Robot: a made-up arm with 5 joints.
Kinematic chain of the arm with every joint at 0, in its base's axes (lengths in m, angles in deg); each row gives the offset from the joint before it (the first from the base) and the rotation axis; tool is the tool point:
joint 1: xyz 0 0 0.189 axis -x
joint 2: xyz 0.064 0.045 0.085 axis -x
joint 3: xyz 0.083 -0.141 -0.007 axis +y
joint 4: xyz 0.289 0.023 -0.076 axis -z
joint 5: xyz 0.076 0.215 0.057 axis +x
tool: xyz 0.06 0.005 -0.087
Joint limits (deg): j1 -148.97..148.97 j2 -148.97..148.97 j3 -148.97..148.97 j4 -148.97..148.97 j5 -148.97..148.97
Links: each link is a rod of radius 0.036 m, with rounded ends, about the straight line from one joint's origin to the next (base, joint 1, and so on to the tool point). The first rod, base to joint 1, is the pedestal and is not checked.
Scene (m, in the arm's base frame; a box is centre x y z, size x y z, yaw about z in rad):
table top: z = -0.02
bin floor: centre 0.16 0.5 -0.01 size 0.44 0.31 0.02 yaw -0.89
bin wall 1: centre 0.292 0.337 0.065 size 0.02 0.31 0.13 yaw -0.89
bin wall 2: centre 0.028 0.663 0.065 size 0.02 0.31 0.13 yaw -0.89
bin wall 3: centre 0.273 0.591 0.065 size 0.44 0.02 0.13 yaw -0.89
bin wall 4: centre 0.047 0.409 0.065 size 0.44 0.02 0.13 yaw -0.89
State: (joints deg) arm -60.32 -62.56 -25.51 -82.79 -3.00
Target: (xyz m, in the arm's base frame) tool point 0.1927 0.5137 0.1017
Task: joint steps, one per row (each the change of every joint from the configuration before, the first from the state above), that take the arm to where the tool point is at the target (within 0.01 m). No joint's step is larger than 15 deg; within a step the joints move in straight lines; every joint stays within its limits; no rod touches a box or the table.
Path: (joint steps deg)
1: 14.85 10.75 -8.94 9.63 3.54
2: 14.86 10.75 -8.95 9.64 3.55
3: 14.85 10.75 -8.94 9.63 3.54
4: 14.85 10.74 -8.95 9.64 3.55
5: 14.86 10.75 -8.94 9.63 3.54
6: 14.85 10.75 -8.95 9.64 3.54
7: 14.85 10.75 -8.94 9.63 3.55
8: 14.86 10.75 -8.95 9.64 3.54

